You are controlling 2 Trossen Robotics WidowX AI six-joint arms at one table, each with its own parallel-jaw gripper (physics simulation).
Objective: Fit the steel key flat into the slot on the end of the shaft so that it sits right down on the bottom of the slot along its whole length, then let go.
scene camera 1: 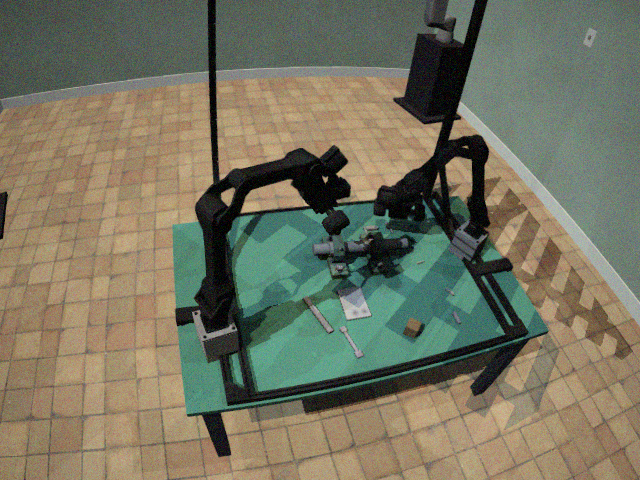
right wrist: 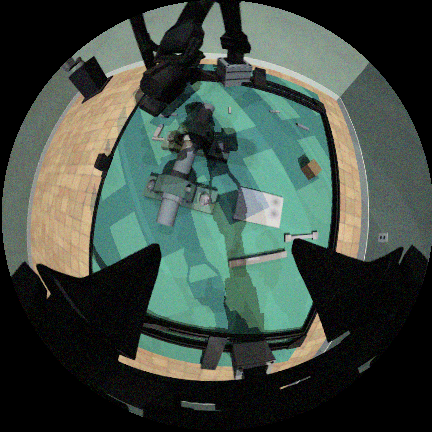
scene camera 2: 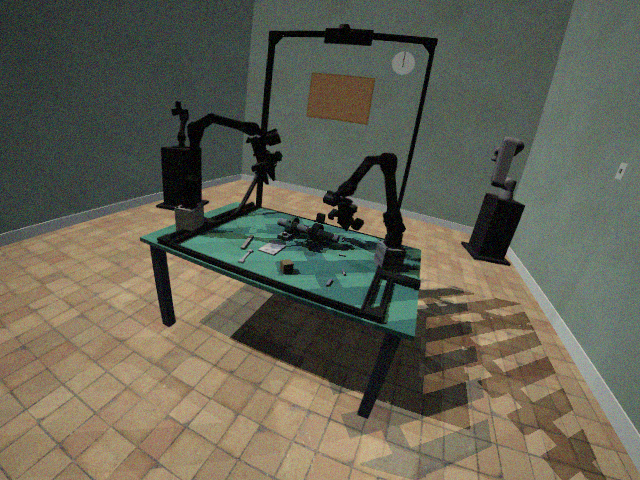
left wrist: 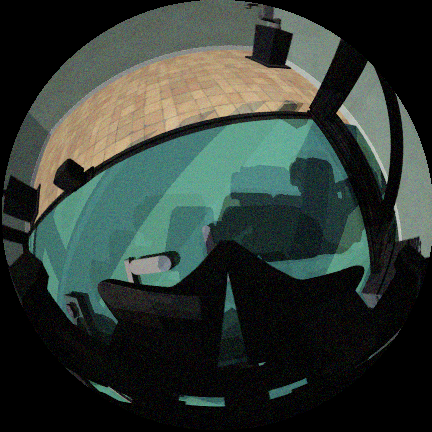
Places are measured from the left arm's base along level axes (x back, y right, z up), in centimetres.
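Where they show: left gripper, fingertip midpoint: (scene camera 1: 393, 216) (right wrist: 163, 103) (scene camera 2: 347, 230) (left wrist: 226, 246); right gripper, fingertip midpoint: (right wrist: 228, 249) (scene camera 2: 271, 182); left arm's base, origin of the base link: (scene camera 1: 473, 231) (right wrist: 234, 60) (scene camera 2: 392, 245); right arm's base, origin of the base link: (scene camera 1: 214, 321) (right wrist: 254, 372) (scene camera 2: 189, 206).
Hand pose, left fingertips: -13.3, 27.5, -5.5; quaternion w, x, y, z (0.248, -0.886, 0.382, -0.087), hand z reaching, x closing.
Observation:
Things, the pixels of their centre, and the offset from my left fingertips, as dx, dy, dz.
- grey shaft, body centre: (right wrist: 186, 153) (scene camera 1: 361, 246) (scene camera 2: 307, 230) -21.1, -2.4, -0.4
- small pinkish-grey bar, body centre: (left wrist: 208, 241) -0.7, +1.4, -5.0
- light T-shaped piece, body centre: (left wrist: 150, 264) (right wrist: 158, 130) -6.8, +4.0, -4.8
- pale plate, body centre: (right wrist: 259, 207) (scene camera 1: 353, 303) (scene camera 2: 272, 247) -38.0, -15.4, -5.1
- long bar, body centre: (right wrist: 258, 258) (scene camera 1: 317, 314) -50.0, -11.2, -4.9
- double-ended tool, body centre: (right wrist: 302, 236) (scene camera 1: 351, 341) -49.3, -24.9, -5.0
- brown block, body centre: (right wrist: 310, 168) (scene camera 1: 412, 328) (scene camera 2: 286, 266) -32.4, -34.9, -3.4
The grey shaft (scene camera 1: 354, 248) (right wrist: 184, 161) lies across two bearing blocks near the back; its slot cannot be made out. In the left wrist view a small pinkish-grey bar (left wrist: 206, 237) lies on the table just beyond the fingertips. More small bars (scene camera 1: 420, 261) (scene camera 1: 450, 291) (scene camera 1: 456, 316) lie toward the right. I cannot tell which piece is the key. My left gripper (scene camera 2: 347, 226) (left wrist: 226, 246) is shut and empty, low behind the shaft's right part. My right gripper (scene camera 2: 266, 180) (right wrist: 228, 249) is open and empty, high above the back left of the table.
A light T-shaped piece (left wrist: 149, 265) (right wrist: 158, 132) lies behind the shaft. Toward the front are a pale plate (scene camera 1: 355, 304), a long bar (scene camera 1: 317, 315), a double-ended tool (scene camera 1: 352, 342) and a brown block (scene camera 1: 413, 328). A black box (left wrist: 70, 175) stands at the back edge.

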